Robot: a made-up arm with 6 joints. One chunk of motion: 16 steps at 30 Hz.
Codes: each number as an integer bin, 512 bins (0 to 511) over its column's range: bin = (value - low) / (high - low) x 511, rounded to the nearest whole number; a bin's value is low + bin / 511 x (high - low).
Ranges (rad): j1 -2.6..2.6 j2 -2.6..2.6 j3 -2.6..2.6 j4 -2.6..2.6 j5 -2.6..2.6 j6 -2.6..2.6
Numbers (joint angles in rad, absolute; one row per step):
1: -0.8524 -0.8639 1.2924 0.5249 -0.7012 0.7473
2: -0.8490 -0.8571 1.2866 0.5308 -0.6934 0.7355
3: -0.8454 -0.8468 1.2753 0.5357 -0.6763 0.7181
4: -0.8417 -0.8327 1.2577 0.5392 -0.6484 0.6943
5: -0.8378 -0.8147 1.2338 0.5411 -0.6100 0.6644
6: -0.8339 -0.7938 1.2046 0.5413 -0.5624 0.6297
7: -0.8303 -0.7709 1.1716 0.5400 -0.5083 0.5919
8: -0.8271 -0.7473 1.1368 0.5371 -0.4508 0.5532
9: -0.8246 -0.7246 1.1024 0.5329 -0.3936 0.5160
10: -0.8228 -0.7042 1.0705 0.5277 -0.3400 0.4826
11: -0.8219 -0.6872 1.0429 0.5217 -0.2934 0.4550
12: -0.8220 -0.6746 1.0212 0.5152 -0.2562 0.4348
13: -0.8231 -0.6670 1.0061 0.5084 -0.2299 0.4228
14: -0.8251 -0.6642 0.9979 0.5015 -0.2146 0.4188
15: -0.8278 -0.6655 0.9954 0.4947 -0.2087 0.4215
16: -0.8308 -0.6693 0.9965 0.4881 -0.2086 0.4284
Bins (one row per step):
1: 172 171 383 307 187 329
2: 172 171 382 308 187 328
3: 172 172 381 308 189 326
4: 173 174 379 308 192 324
5: 173 175 377 309 196 321
6: 174 177 374 309 200 317
7: 174 180 371 309 206 314
8: 174 182 367 308 211 310
9: 174 184 364 308 217 306
10: 175 186 361 307 222 303
11: 175 188 358 307 227 300
12: 175 189 356 306 230 298
13: 175 190 354 305 233 297
14: 174 190 354 305 234 297
15: 174 190 353 304 235 297
16: 174 190 353 303 235 298

